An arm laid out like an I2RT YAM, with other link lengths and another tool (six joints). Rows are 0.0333 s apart.
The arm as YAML. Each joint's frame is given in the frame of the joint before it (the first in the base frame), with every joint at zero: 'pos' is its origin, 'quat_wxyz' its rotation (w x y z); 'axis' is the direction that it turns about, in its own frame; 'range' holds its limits. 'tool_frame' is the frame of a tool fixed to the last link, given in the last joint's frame.
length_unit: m
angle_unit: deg
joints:
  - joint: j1
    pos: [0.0, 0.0, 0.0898]
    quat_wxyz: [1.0, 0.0, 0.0, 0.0]
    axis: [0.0, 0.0, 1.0]
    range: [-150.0, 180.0]
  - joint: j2
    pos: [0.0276, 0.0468, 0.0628]
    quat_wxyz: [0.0, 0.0, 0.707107, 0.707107]
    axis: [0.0, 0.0, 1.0]
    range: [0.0, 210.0]
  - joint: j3
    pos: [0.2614, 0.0, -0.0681]
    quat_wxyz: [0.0, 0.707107, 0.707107, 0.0]
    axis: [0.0, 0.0, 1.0]
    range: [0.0, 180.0]
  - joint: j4
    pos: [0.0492, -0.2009, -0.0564]
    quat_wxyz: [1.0, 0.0, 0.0, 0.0]
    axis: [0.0, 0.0, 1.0]
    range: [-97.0, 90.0]
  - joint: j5
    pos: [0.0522, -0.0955, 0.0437]
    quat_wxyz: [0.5, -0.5, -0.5, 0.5]
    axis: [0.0, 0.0, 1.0]
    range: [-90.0, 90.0]
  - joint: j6
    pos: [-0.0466, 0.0, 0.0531]
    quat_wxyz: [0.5, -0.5, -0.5, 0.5]
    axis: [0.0, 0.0, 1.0]
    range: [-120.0, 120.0]
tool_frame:
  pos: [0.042, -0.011, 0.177]
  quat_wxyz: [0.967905, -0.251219, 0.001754, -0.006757]
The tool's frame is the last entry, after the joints.
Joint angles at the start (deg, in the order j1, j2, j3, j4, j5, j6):
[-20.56 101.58 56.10 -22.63 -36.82 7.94]
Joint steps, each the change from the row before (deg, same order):
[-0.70 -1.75 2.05 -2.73 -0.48 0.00]
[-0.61 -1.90 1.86 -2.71 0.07 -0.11]
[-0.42 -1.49 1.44 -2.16 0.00 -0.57]
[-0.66 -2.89 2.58 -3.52 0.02 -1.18]
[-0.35 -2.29 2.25 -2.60 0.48 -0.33]
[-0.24 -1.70 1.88 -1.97 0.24 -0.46]
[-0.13 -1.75 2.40 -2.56 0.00 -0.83]
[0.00 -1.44 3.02 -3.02 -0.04 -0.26]
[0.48 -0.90 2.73 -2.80 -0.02 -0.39]
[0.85 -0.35 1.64 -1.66 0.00 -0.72]
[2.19 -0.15 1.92 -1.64 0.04 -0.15]
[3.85 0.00 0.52 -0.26 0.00 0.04]
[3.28 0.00 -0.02 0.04 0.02 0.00]
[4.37 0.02 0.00 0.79 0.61 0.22]
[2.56 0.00 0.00 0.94 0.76 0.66]
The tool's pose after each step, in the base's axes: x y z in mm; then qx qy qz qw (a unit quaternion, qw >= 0). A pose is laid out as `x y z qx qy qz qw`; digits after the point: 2 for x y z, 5 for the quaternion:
380.83 24.80 83.33 0.75149 0.42190 0.48463 0.14963
382.49 19.96 98.33 0.74861 0.41903 0.48860 0.15897
382.63 17.11 110.03 0.74367 0.42016 0.49268 0.16638
382.81 12.53 132.84 0.73089 0.42396 0.50250 0.18318
383.64 8.44 151.51 0.72218 0.42481 0.50806 0.19969
383.98 5.95 166.76 0.71330 0.42668 0.51374 0.21263
383.07 5.38 184.49 0.70146 0.43122 0.52121 0.22437
382.17 5.86 203.42 0.69275 0.43283 0.52761 0.23318
380.36 9.83 217.98 0.68452 0.43810 0.53248 0.23658
378.77 15.95 225.41 0.67548 0.44757 0.53632 0.23613
377.74 30.33 233.59 0.66382 0.46124 0.54242 0.22889
375.51 55.44 236.08 0.64686 0.48293 0.55086 0.21192
371.83 76.76 236.01 0.63271 0.50126 0.55667 0.19630
368.68 102.64 236.47 0.61184 0.52384 0.56382 0.18261
368.57 116.47 237.39 0.60100 0.53368 0.56752 0.17862

